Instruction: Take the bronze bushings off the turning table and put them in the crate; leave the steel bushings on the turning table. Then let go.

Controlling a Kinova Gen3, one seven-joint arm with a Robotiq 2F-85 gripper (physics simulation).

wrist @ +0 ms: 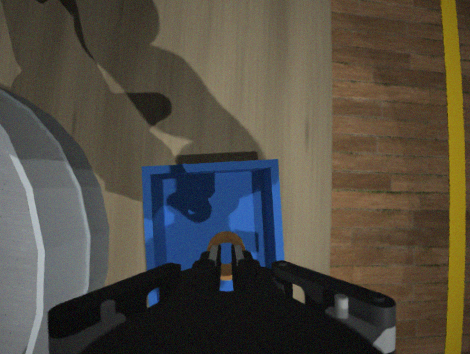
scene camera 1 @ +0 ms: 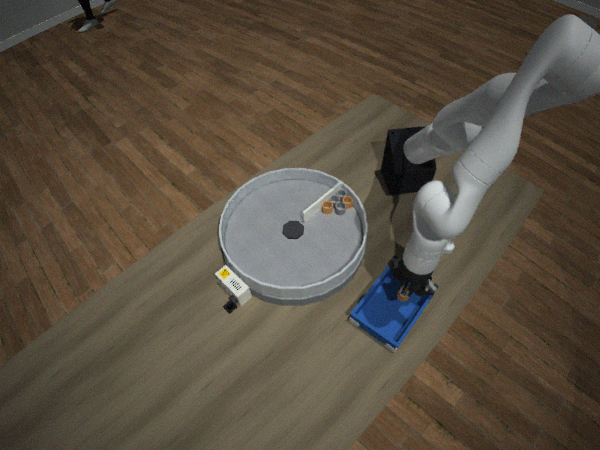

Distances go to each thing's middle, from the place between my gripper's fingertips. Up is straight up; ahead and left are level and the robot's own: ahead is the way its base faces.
I see the blue crate (scene camera 1: 380,313) 90 mm below my hand, 20 mm ahead of it and 10 mm to the right of it. Round my hand: grey turning table (scene camera 1: 279,246) 340 mm to the right, 160 mm ahead, 60 mm below.
